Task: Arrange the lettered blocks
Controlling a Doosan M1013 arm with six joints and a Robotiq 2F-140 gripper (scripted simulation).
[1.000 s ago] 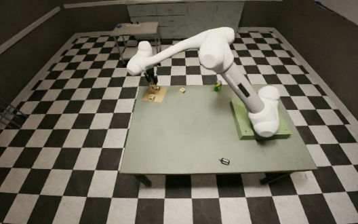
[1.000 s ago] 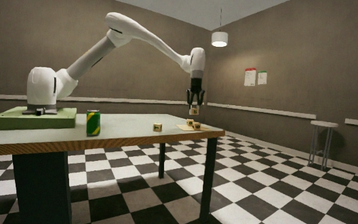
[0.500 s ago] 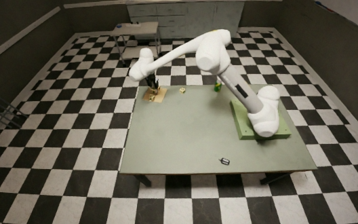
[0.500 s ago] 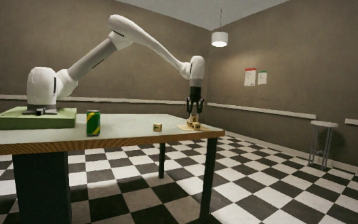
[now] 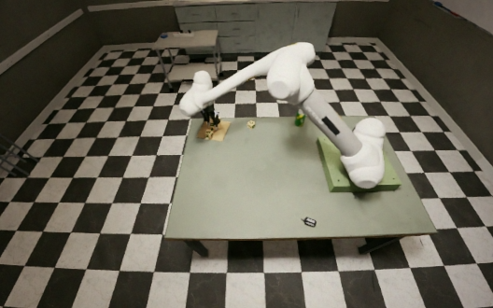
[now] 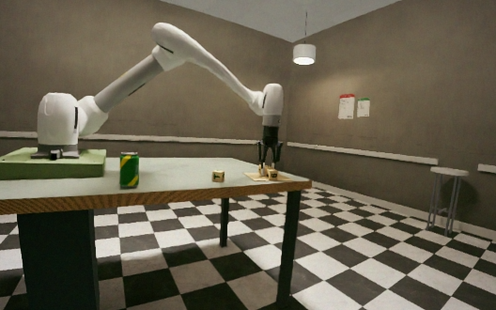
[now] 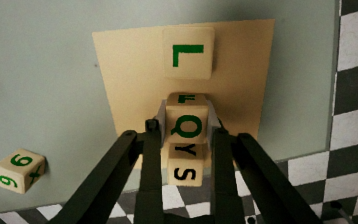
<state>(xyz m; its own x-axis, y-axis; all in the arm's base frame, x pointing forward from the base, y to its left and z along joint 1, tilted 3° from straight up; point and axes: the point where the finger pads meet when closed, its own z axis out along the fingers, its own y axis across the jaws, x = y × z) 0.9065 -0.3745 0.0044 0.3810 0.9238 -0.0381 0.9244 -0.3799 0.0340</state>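
The tan mat is 4 cm below my hand. From my hand the other things lie so: black object 74 cm to the left, 52 cm behind, 2 cm below; then yellow can 64 cm behind, 2 cm above, 1 cm to the left.
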